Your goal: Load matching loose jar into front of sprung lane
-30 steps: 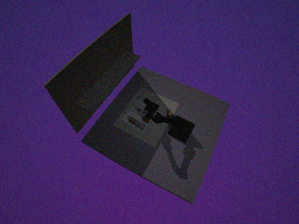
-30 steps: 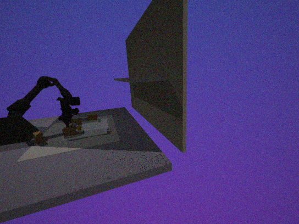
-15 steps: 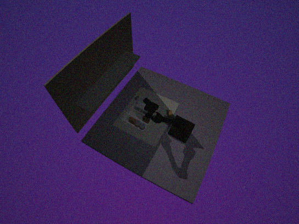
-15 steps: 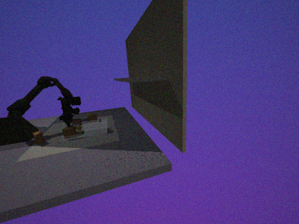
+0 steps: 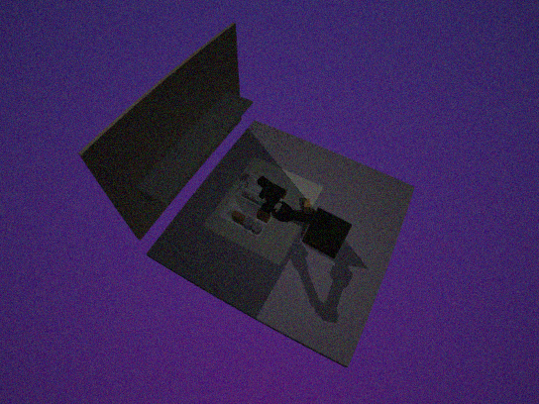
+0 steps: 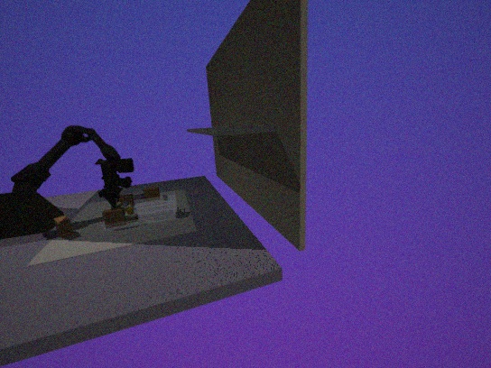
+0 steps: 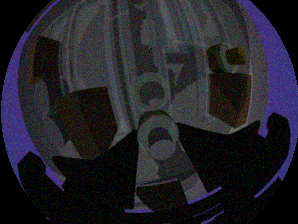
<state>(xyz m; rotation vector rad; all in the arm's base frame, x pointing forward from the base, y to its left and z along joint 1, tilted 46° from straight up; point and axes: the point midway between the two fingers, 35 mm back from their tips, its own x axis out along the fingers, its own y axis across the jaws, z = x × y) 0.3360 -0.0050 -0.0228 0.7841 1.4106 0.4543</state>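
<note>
Right now the pale rack is 150 mm ahead of my gripper tip, 50 mm to the right of it and 30 mm below it. Also, from my gripper tip: shelf (510 mm ahead, 320 mm above, 70 mm to the right).
</note>
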